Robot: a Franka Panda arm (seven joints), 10 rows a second.
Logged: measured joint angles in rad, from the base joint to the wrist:
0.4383 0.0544 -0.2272 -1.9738 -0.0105 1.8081 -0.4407
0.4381 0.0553 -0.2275 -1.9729 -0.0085 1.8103 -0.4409
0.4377 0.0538 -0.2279 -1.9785 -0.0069 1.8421 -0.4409
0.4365 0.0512 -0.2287 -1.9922 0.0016 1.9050 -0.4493
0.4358 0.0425 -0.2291 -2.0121 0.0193 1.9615 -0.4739
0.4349 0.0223 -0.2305 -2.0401 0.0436 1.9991 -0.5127
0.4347 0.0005 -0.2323 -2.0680 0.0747 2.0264 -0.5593
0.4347 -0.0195 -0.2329 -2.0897 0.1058 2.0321 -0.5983
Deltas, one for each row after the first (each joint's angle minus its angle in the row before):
-0.0002 0.0009 -0.0003 0.0009 0.0020 0.0022 -0.0002
-0.0004 -0.0015 -0.0004 -0.0056 0.0016 0.0318 0.0000
-0.0012 -0.0026 -0.0008 -0.0137 0.0085 0.0629 -0.0084
-0.0007 -0.0087 -0.0004 -0.0199 0.0177 0.0565 -0.0246
-0.0009 -0.0202 -0.0014 -0.0280 0.0243 0.0376 -0.0388
-0.0002 -0.0218 -0.0018 -0.0279 0.0311 0.0273 -0.0466
0.0000 -0.0200 -0.0006 -0.0217 0.0311 0.0057 -0.0390

